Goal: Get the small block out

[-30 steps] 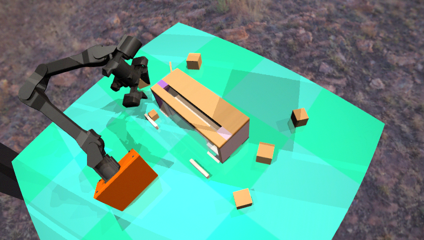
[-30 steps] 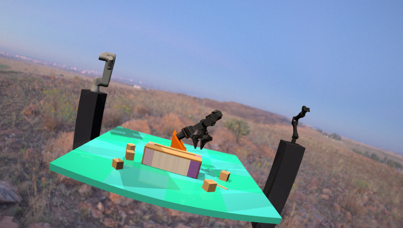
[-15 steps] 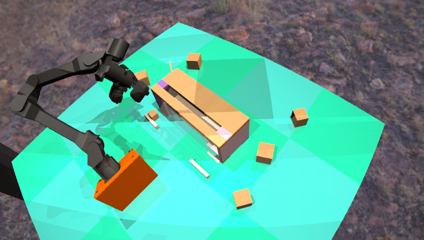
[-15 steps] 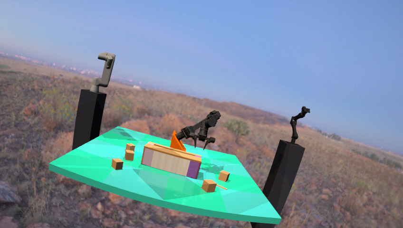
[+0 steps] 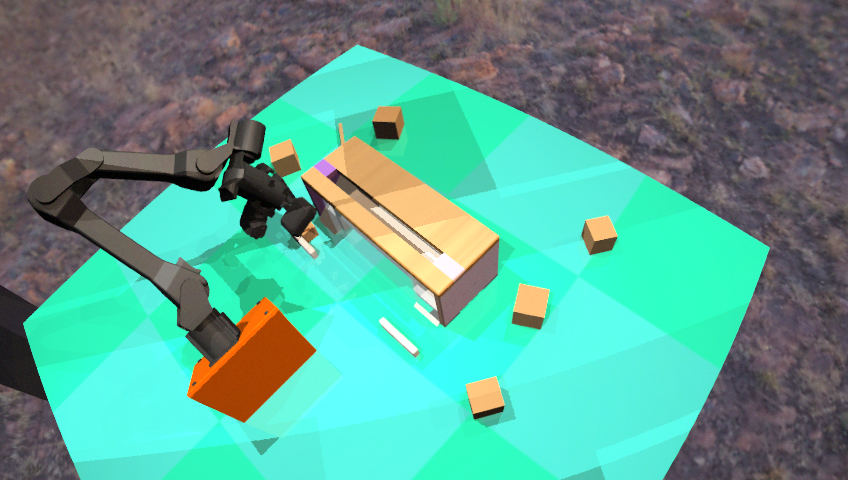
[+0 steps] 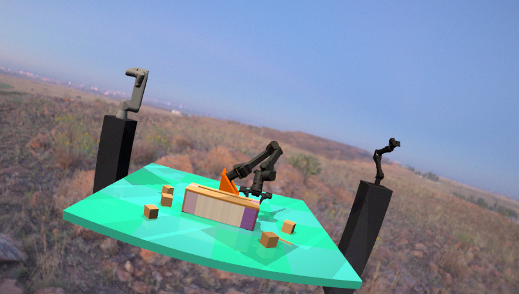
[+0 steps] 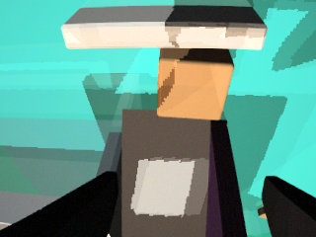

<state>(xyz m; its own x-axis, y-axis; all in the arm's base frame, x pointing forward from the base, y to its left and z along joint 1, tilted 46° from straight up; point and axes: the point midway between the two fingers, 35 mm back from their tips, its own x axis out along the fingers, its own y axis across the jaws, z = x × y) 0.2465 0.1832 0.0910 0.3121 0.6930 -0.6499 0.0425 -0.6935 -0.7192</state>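
The tan block lies 6 cm below my gripper tip and 2 cm behind it. The rest, counted from my gripper tip: long tan box 16 cm to the right, 7 cm ahead, 1 cm below.
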